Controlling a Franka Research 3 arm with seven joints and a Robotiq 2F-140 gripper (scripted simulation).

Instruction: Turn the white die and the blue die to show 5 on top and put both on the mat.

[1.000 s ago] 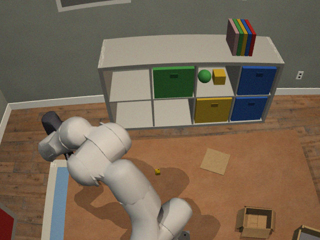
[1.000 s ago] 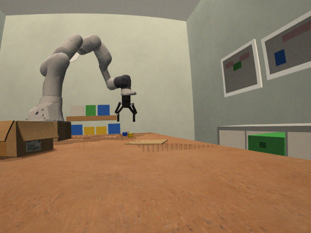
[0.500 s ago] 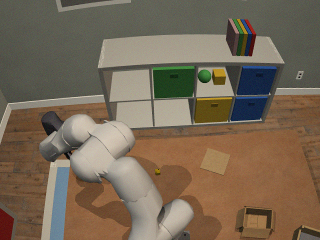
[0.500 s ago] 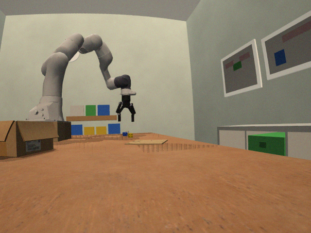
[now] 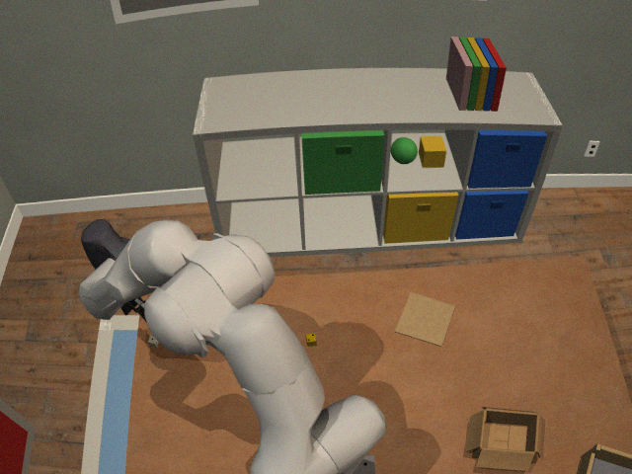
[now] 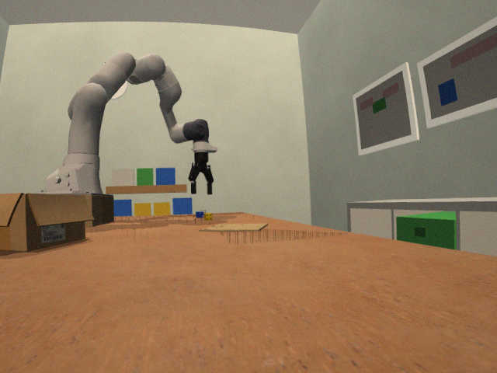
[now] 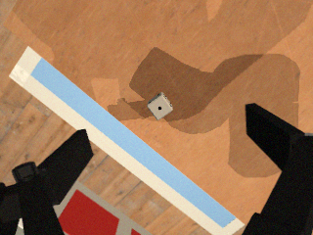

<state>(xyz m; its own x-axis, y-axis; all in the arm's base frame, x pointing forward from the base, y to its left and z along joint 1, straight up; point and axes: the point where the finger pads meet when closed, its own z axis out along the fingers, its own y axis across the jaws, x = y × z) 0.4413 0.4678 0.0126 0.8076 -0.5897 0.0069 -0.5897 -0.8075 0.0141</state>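
My gripper is now 100 mm above the white die. Round my hand: tan mat 760 mm to the right, 110 mm below, 70 mm ahead; yellow die 440 mm to the right, 100 mm below, 10 mm ahead; blue die 280 mm to the right, 100 mm below, 20 mm behind.
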